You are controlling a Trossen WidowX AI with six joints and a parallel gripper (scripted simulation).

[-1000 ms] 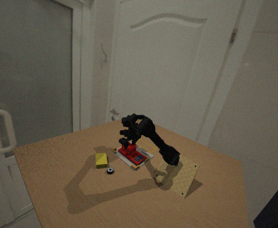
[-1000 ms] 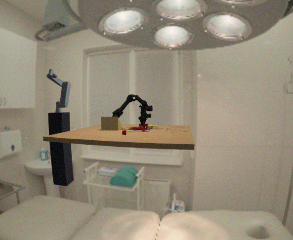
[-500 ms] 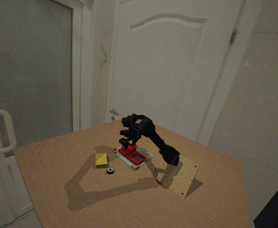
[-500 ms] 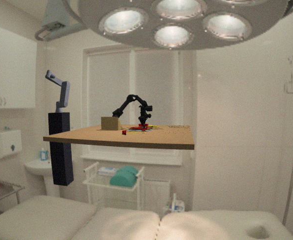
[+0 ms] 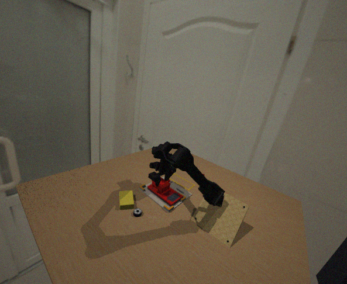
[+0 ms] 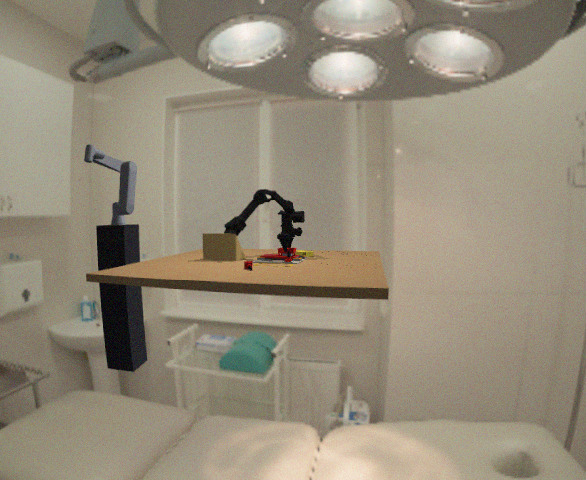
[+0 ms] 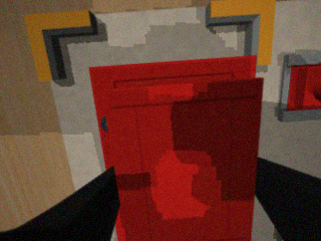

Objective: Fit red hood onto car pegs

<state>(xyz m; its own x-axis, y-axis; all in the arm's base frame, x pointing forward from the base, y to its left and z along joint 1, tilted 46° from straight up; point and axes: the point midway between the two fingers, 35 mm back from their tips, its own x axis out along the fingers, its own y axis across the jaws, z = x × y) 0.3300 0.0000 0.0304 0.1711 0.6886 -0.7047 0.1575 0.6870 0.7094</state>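
The red hood is 1 cm above my gripper tip. Round my gripper tip: yellow block: 20 cm to the left, 8 cm ahead, 4 cm below; then wheel: 22 cm to the left, 4 cm below, 2 cm behind.
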